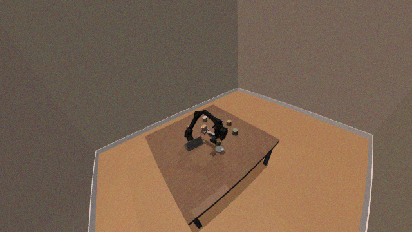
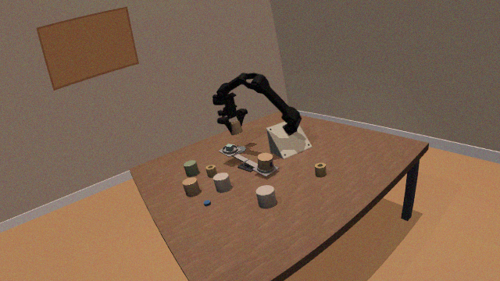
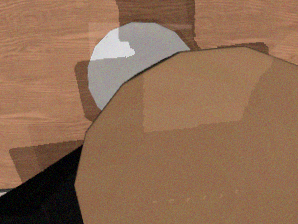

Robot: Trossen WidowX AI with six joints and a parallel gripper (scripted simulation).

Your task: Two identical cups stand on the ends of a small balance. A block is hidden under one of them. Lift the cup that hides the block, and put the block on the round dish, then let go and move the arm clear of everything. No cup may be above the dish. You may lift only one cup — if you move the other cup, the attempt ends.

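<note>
Now: gripper tip 12 cm to the right of the green block, 12 cm short of it and 4 cm above it. From my gripper tip the other things lie so: round dish (12 cm below, 2 cm ahead); balance (25 cm to the left, 10 cm below, 10 cm ahead); balance beam (25 cm to the left, 10 cm ahead, 9 cm below).
</note>
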